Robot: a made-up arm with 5 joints.
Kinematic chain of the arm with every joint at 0, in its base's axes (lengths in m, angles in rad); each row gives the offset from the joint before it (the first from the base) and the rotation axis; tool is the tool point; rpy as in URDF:
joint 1: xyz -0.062 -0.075 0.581 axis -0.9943 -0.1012 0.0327
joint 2: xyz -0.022 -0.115 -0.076 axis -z
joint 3: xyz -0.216 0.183 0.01 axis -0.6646 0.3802 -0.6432
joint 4: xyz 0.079 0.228 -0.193 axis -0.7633 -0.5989 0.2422
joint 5: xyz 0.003 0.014 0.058 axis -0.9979 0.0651 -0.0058
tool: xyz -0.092 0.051 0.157 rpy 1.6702 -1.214 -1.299
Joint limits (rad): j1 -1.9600..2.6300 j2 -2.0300..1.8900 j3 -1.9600..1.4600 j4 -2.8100..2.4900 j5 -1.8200..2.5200
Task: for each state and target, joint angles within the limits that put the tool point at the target. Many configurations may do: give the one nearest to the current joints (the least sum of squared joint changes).
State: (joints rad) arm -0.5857 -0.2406 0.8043 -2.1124 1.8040
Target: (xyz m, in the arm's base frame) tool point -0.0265 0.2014 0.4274
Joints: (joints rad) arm -0.4587 0.2359 0.7544 -1.8331 1.9716
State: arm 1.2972 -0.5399 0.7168 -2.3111 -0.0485
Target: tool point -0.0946 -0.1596 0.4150
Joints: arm 0.9428 -0.0485 0.2620 -1.7319 0.4045
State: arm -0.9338 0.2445 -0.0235 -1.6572 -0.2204
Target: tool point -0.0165 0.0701 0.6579
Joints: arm -1.1571 0.5077 -0.0521 -1.3795 -0.0249
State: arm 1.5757 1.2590 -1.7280 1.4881 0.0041
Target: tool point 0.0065 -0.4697 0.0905
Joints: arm 2.0369 0.9583 -1.7717 1.5721 0.1673
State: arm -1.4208 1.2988 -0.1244 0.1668 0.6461
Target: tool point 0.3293 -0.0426 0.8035
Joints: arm -1.5590 1.2173 -0.1931 -0.2223 0.3553
